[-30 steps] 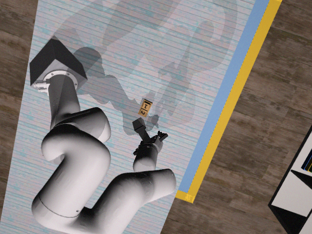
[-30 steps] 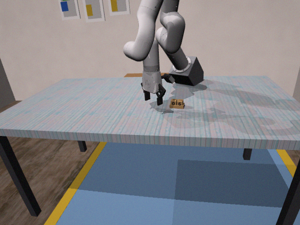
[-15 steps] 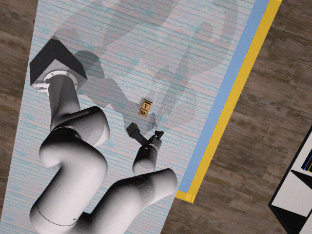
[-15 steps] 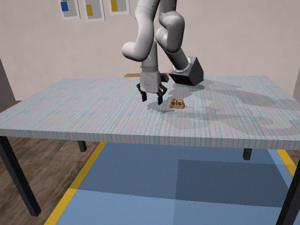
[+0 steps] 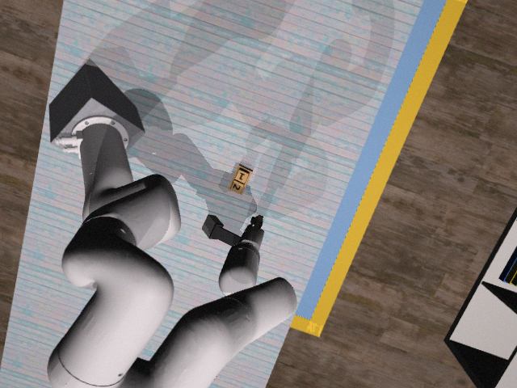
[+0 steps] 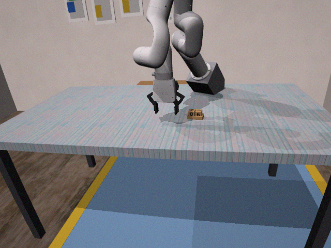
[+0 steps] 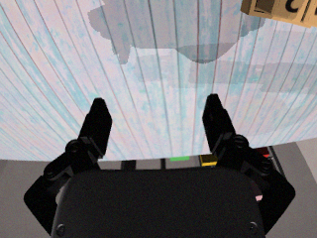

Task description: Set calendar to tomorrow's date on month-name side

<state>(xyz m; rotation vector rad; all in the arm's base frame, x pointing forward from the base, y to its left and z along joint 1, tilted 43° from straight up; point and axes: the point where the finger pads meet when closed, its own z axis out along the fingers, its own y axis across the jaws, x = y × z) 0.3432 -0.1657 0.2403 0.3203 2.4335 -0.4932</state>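
The wooden digit cube is 30 mm behind my hand, 160 mm to the left of it and 40 mm below it. Round my hand: wooden calendar tray 30 mm behind, 140 mm to the left, 60 mm below.
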